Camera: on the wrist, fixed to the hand. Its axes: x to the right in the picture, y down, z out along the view.
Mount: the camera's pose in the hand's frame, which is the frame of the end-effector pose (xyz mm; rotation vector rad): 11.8 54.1 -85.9 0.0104 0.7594 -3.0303
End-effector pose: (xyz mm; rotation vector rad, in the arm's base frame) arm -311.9 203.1 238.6 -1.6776 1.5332 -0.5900
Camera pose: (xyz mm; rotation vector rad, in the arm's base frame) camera -409.4 173.2 245.1 1.3686 1.3902 1.3860
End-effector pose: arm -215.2 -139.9 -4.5 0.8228 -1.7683 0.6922
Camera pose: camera -213.6 -43.6 29.6 1.5928 1.1077 -1.0022
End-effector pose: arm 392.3 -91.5 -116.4 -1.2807 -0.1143 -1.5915
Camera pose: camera 377.1 -176.8 -170.6 -0.4695 0.9045 1.4696
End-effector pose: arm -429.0 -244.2 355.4 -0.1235 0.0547 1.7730
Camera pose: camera -479.7 -252.8 267.1 -0.4582 0.2264 -1.3492
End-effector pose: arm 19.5 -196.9 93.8 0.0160 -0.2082 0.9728
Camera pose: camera -4.1 -147.5 7.5 -0.0330 0.5399 -2.0601
